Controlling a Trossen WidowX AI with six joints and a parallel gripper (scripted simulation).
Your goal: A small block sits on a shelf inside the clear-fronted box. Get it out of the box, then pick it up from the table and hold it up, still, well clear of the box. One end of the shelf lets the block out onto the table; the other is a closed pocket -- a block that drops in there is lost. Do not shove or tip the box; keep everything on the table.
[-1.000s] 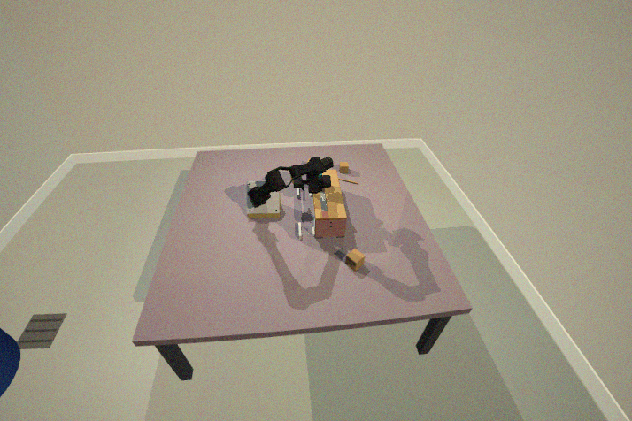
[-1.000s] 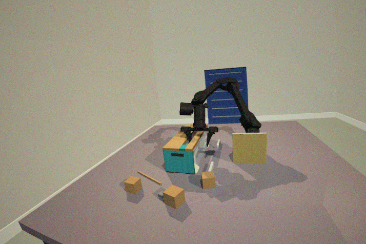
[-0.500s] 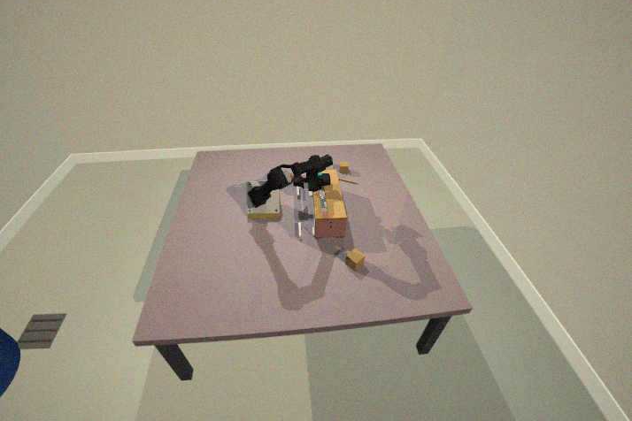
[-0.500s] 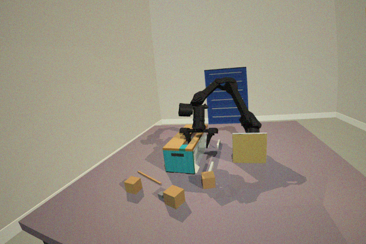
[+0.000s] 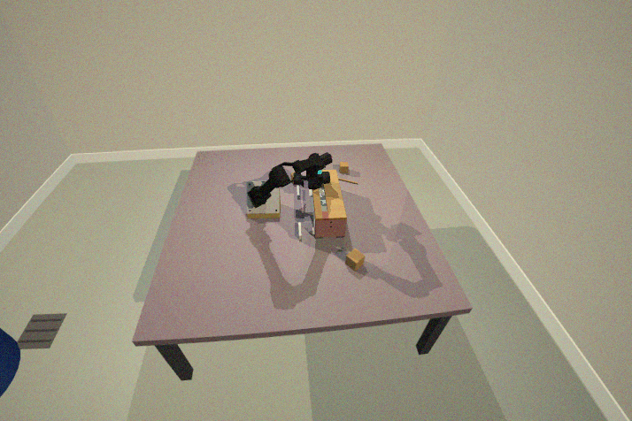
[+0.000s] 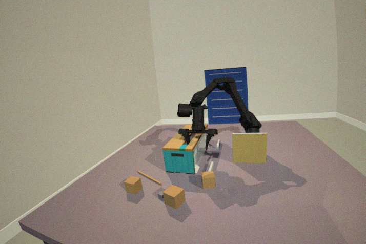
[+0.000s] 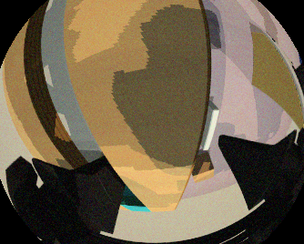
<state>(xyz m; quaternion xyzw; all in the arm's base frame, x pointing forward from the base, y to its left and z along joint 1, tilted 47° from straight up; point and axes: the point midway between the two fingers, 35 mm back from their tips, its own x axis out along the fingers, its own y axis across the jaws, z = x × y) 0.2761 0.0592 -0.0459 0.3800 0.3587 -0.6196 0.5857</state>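
The tan block is 60 mm ahead of my gripper tip and 20 mm to the left of it. From my gripper tip the other things lie so: cube 460 mm to the right, 150 mm ahead, 60 mm below; thin stick 210 mm ahead, 150 mm to the left, 80 mm below; box 100 mm to the right, 30 mm ahead, 20 mm below.
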